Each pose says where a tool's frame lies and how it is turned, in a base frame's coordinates. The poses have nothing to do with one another.
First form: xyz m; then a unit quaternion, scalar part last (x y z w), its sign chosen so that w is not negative.
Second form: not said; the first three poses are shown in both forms.
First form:
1: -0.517, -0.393, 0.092, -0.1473, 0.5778, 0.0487, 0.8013
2: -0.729, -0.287, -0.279, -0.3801, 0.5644, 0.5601, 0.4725
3: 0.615, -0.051, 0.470, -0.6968, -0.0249, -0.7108, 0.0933
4: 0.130, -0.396, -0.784, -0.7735, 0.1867, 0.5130, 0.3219
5: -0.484, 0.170, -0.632, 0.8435, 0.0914, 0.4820, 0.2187
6: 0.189, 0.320, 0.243, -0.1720, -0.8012, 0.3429, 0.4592
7: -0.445, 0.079, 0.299, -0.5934, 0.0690, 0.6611, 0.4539
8: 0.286, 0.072, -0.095, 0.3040, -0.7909, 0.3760, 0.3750
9: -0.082, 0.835, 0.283, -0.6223, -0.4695, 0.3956, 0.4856
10: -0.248, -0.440, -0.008, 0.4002, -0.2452, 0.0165, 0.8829
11: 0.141, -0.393, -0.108, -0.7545, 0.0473, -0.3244, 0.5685
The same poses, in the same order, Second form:
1: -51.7, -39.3, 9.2, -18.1, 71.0, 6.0
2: -72.9, -28.7, -27.9, -53.3, 79.2, 78.6
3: 61.5, -5.1, 47.0, -118.5, -4.2, -120.9
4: 13.0, -39.6, -78.4, -116.4, 28.1, 77.2
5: -48.4, 17.0, -63.2, 133.8, 14.5, 76.4
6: 18.9, 32.0, 24.3, -24.3, -113.0, 48.4
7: -44.5, 7.9, 29.9, -83.9, 9.8, 93.5
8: 28.6, 7.2, -9.5, 44.6, -116.0, 55.1
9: -8.2, 83.5, 28.3, -86.8, -65.5, 55.2
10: -24.8, -44.0, -0.8, 47.7, -29.2, 2.0
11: 14.1, -39.3, -10.8, -101.5, 6.4, -43.7
